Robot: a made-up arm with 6 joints.
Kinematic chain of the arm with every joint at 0, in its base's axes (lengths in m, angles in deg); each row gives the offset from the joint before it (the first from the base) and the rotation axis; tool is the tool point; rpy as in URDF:
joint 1: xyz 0 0 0.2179 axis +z
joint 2: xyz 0 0 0 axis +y
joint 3: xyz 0.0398 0 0.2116 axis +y
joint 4: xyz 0.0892 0 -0.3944 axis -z
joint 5: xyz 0 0 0 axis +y
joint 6: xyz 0.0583 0 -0.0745 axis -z
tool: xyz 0 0 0 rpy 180 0 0
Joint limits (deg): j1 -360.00..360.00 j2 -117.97..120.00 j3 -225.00..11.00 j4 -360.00..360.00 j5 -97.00..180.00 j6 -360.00..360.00
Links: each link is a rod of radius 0.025 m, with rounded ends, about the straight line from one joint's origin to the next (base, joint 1, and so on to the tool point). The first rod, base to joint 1, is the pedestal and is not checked.
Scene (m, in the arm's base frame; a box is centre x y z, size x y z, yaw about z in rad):
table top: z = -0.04
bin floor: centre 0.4 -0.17 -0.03 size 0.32 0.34 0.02 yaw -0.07
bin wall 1: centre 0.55 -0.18 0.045 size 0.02 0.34 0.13 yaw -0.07
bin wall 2: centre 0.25 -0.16 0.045 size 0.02 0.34 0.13 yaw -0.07
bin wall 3: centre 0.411 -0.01 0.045 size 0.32 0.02 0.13 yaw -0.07
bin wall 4: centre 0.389 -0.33 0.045 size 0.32 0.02 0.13 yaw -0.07
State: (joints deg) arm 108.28 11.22 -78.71 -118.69 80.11 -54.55
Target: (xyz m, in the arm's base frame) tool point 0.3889 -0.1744 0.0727
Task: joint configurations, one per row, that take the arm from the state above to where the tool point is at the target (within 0.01 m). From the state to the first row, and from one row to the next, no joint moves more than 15 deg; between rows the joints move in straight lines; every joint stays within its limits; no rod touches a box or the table.
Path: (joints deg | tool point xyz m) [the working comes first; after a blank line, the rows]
Joints at the target: -13.57 18.90 -48.02 -105.85 97.35 -54.55
Straight joint move there: touches bin wall 3.

1: 94.85 9.74 -74.87 -116.95 83.02 -54.55 | 0.0134 0.5469 0.3341
2: 81.42 8.26 -71.02 -115.22 85.92 -54.55 | 0.1420 0.5160 0.3179
3: 68.00 6.78 -67.18 -113.48 88.83 -54.55 | 0.2563 0.4550 0.3019
4: 54.57 5.30 -63.33 -111.75 91.74 -54.55 | 0.3496 0.3692 0.2861
5: 41.14 3.82 -59.49 -110.01 94.64 -54.55 | 0.4164 0.2652 0.2706
6: 27.71 2.34 -55.64 -108.28 97.55 -54.55 | 0.4536 0.1508 0.2553
7: 14.28 0.86 -51.80 -106.54 100.46 -54.55 | 0.4603 0.0342 0.2405
8: 0.86 -0.61 -47.95 -104.81 103.36 -54.55 | 0.4376 -0.0765 0.2261
9: -12.57 -2.09 -44.11 -103.07 106.27 -54.55 | 0.3889 -0.1744 0.2123
10: -13.07 8.40 -46.06 -104.46 101.81 -54.55 | 0.3946 -0.1760 0.1435
11: -13.57 18.90 -48.02 -105.85 97.35 -54.55 | 0.3889 -0.1744 0.0727

